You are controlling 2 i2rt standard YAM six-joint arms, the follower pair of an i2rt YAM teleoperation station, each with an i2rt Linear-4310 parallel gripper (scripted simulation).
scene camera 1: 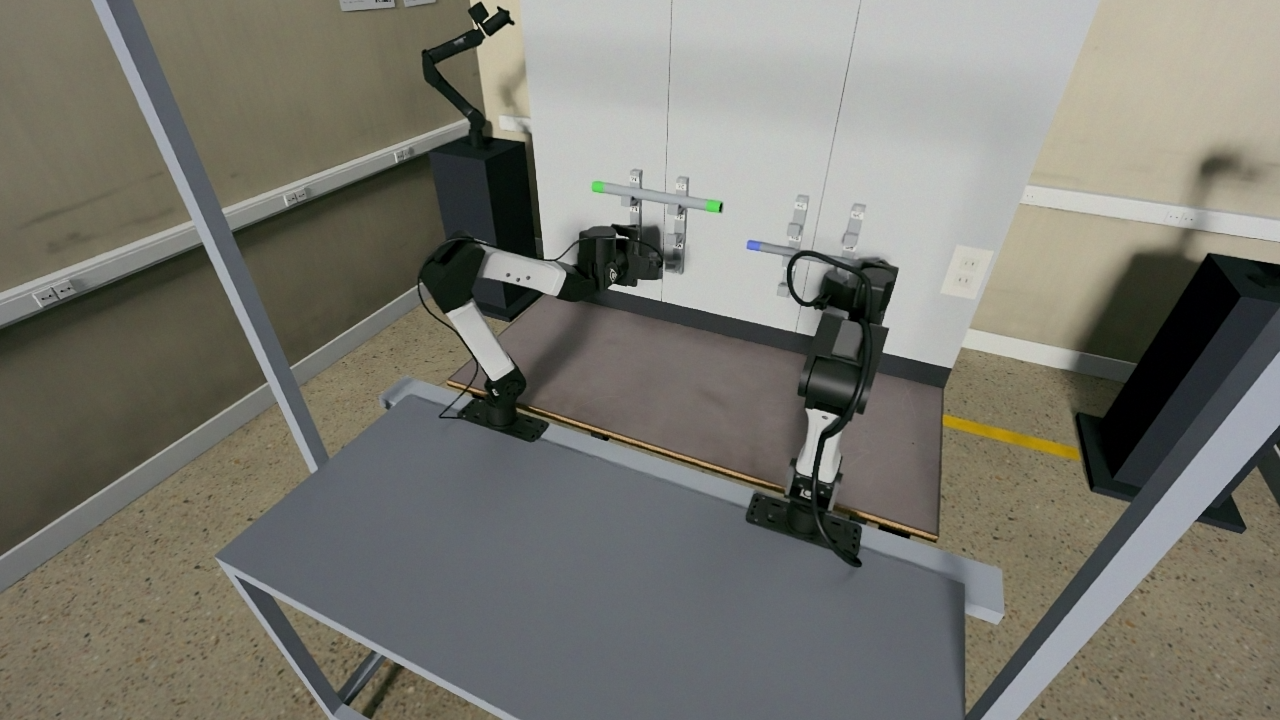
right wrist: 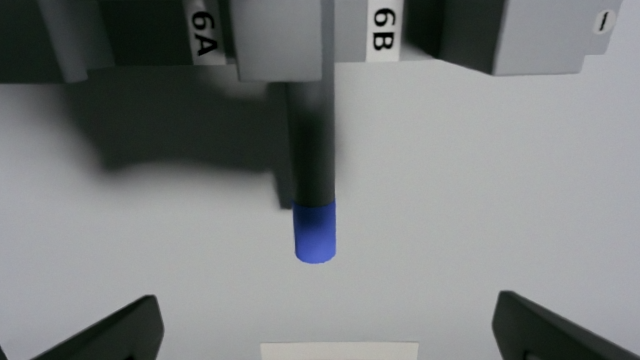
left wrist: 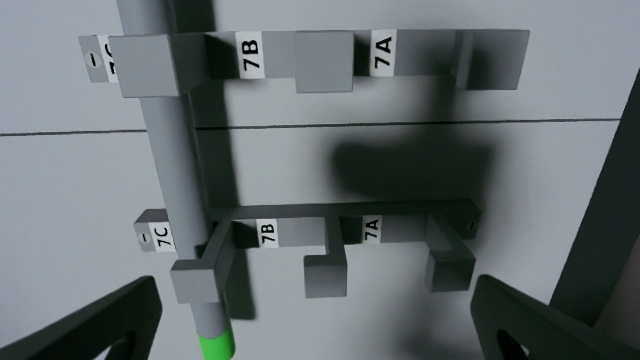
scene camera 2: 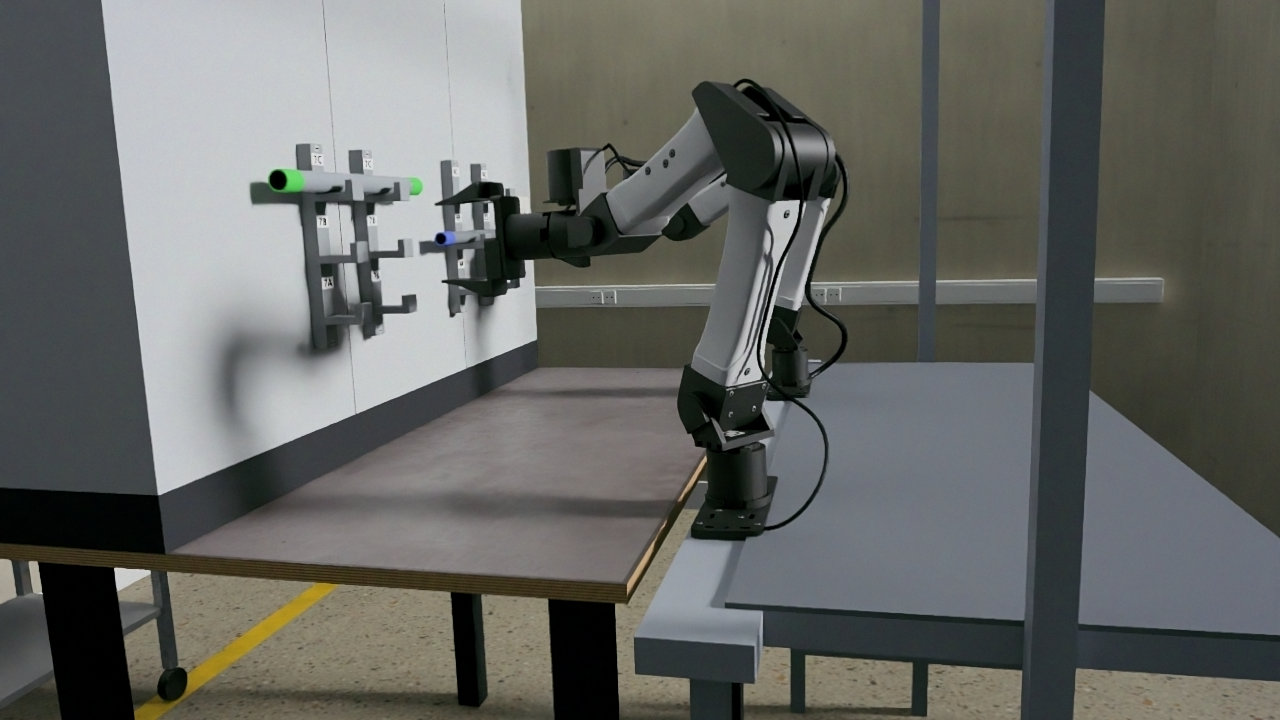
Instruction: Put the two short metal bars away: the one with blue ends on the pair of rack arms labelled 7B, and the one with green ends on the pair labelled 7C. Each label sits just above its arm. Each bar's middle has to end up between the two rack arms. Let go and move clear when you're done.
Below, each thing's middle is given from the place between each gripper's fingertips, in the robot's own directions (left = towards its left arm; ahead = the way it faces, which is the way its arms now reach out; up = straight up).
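My right hand is 12 cm short of the wall socket plate (scene camera 1: 984, 256), 17 cm to the left of it and 1 cm below it. From that same right hand, the green-ended bar (scene camera 1: 684, 201) is 7 cm ahead, 53 cm to the left and 7 cm above.
As for my left hand (scene camera 2: 439, 243), the green-ended bar is 1 cm to the left of it, 12 cm ahead of it and 8 cm above it. The wall socket plate is 70 cm to the right of my left hand, 16 cm ahead of it and 1 cm above it.
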